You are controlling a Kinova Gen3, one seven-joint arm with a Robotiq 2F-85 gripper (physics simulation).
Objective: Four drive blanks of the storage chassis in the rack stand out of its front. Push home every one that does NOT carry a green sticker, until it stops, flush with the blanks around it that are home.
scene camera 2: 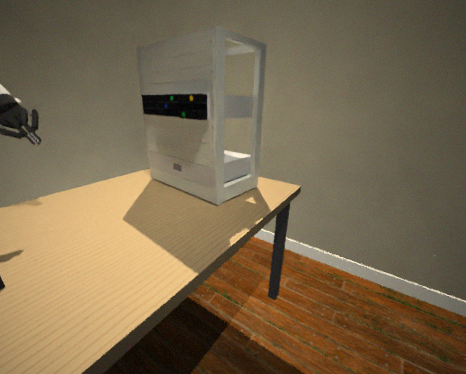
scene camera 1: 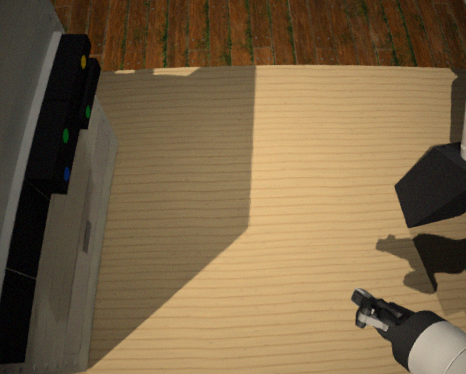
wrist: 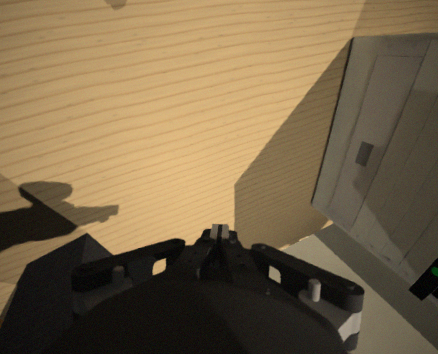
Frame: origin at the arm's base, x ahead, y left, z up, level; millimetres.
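Seen in the pictures: gripper, fingertip midpoint: (scene camera 2: 39,144) (scene camera 1: 355,293) (wrist: 220,235).
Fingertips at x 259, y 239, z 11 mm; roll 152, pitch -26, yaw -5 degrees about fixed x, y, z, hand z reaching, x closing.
A point is followed by its place in that frame.
The storage chassis (scene camera 2: 150,106) @[x 700, y 290, z 118 mm] is a black two-row band in the pale rack (scene camera 2: 218,150) @[x 717, y -114, z -29 mm] (scene camera 1: 55,300) @[x 714, y 267, z -33 mm]. In scene camera 1, a yellow-stickered blank (scene camera 1: 69,70) @[x 669, y -18, z 166 mm] and a green-stickered blank (scene camera 1: 49,130) @[x 678, y 72, z 166 mm] stand out of the upper row. Below them, another green-stickered blank (scene camera 1: 92,90) @[x 658, y -30, z 96 mm] and a blue-stickered blank (scene camera 1: 71,161) @[x 661, y 93, z 117 mm] stand out of the lower row. Blanks nearer the camera (scene camera 1: 26,230) @[x 698, y 195, z 136 mm] look set back. Part of a green-stickered blank (wrist: 424,287) @[x 658, y -45, z 98 mm] shows in the wrist view. My gripper (scene camera 1: 359,296) @[x 259, y 239, z 11 mm] (scene camera 2: 36,141) @[x 259, y 239, z 11 mm] (wrist: 220,235) @[x 259, y 239, z 11 mm] is shut and empty, well away from the rack front.
The rack stands on the wooden table (scene camera 1: 310,150) @[x 270, y -111, z -260 mm] (scene camera 2: 100,250) @[x 278, y -57, z -259 mm] (wrist: 150,100) @[x 247, y 309, z -259 mm]. A dark block (scene camera 1: 432,185) @[x 62, y 23, z -99 mm] (wrist: 55,285) @[x 5, y 54, z -159 mm] is at the right in scene camera 1, beyond my gripper. A wall (scene camera 2: 360,125) is behind the rack. The rack's shadow falls across the table in front of it.
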